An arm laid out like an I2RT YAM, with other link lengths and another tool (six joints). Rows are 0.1 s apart.
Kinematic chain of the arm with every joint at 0, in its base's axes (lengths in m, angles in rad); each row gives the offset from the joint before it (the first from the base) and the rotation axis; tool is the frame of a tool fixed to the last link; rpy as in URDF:
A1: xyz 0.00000 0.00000 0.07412 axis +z
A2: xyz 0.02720 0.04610 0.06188 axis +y
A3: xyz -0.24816 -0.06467 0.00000 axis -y
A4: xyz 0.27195 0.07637 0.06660 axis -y
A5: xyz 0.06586 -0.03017 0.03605 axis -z
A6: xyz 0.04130 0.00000 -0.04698 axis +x
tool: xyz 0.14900 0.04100 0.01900 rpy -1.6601 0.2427 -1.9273
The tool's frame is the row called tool.
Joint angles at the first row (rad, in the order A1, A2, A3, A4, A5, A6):
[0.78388, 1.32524, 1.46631, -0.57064, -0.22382, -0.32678]
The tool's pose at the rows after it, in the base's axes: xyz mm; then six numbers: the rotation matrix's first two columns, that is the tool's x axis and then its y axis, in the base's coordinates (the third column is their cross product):
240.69 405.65 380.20 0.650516 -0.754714 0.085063 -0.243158 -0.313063 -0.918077
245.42 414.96 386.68 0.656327 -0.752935 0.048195 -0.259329 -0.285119 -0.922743
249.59 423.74 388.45 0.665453 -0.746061 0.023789 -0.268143 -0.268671 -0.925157
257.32 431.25 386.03 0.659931 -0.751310 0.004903 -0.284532 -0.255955 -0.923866
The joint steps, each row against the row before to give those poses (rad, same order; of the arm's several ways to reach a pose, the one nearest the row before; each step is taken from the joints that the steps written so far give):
[-0.00002, 0.05209, 0.04612, 0.01836, -0.02149, 0.01689]
[0.00000, 0.03681, 0.03374, 0.01993, -0.01998, 0.03208]
[-0.00002, 0.03378, 0.02155, 0.02297, -0.01996, 0.01851]
[0.00004, 0.03372, 0.01527, 0.02156, -0.00009, 0.02146]

